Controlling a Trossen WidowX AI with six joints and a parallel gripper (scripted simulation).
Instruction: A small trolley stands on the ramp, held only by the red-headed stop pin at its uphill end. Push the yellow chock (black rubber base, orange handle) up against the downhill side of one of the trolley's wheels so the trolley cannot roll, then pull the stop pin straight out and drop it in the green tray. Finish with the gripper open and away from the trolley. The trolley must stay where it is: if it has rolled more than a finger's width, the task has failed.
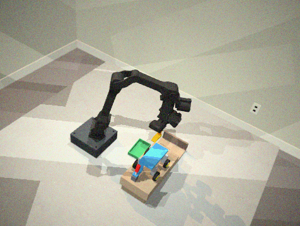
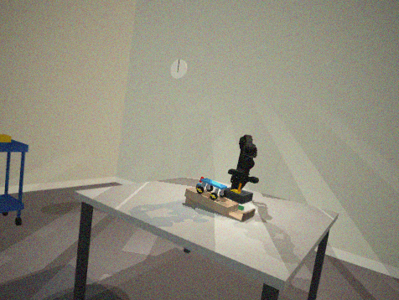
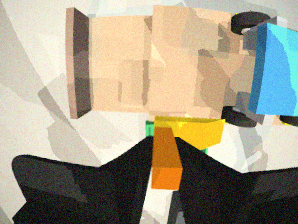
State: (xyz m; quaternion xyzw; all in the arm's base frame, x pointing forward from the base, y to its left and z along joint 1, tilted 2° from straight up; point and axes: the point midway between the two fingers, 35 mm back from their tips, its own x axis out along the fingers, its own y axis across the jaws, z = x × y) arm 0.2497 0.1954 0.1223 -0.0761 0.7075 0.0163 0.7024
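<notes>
My gripper tip is now 260 mm to the left of the red-headed stop pin, 70 mm short of it and 10 mm above it. The rest, counted from my gripper tip: blue-topped trolley (150 mm to the right, 80 mm ahead, 30 mm below); raised stop board (120 mm below, 110 mm to the left, 40 mm ahead); yellow chock (20 mm to the right).
</notes>
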